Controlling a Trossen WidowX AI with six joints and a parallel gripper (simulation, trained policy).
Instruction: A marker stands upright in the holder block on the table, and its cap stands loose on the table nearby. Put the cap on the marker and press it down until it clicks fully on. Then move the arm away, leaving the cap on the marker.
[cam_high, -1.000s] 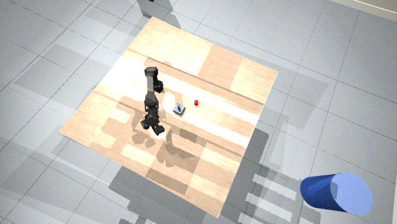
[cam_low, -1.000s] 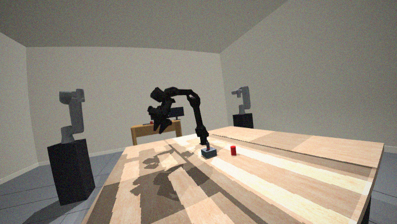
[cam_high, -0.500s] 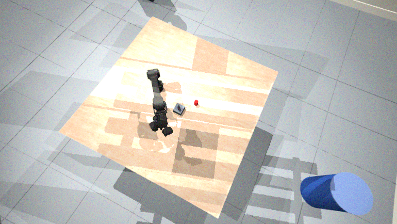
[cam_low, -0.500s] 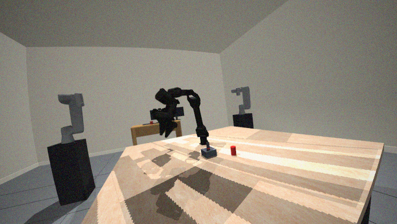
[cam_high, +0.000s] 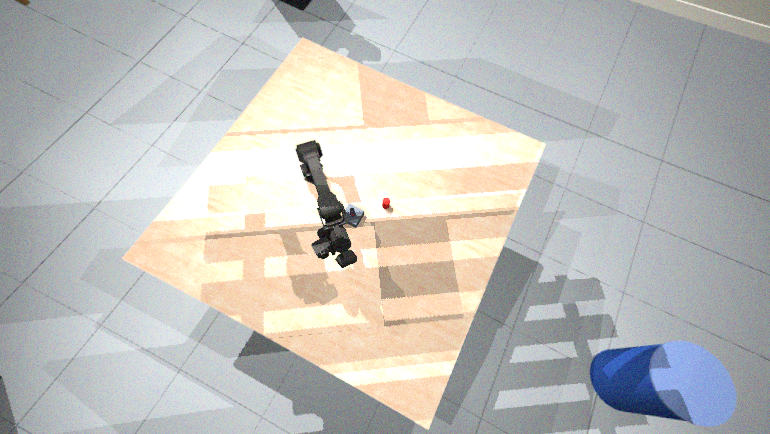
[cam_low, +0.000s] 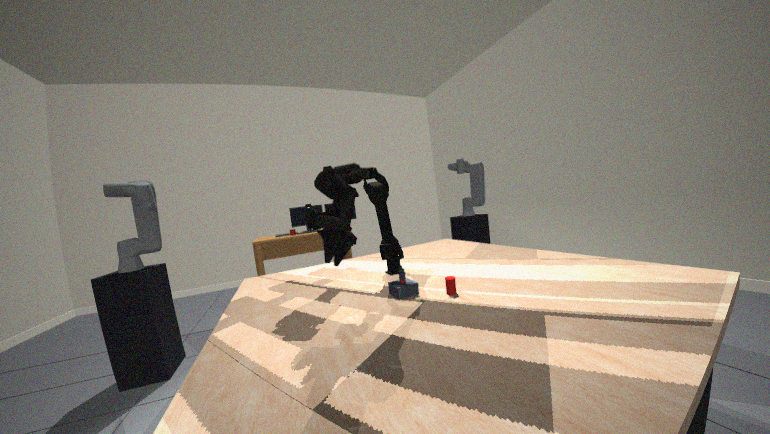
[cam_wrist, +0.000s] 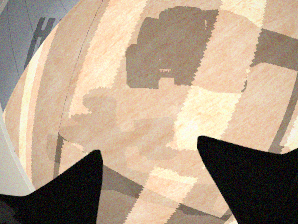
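My gripper tip is now 34 cm to the right of the red cap, 13 cm above it and 3 cm short of it. Also, from my gripper tip: grey holder block: 23 cm to the left, 14 cm below, 7 cm behind.
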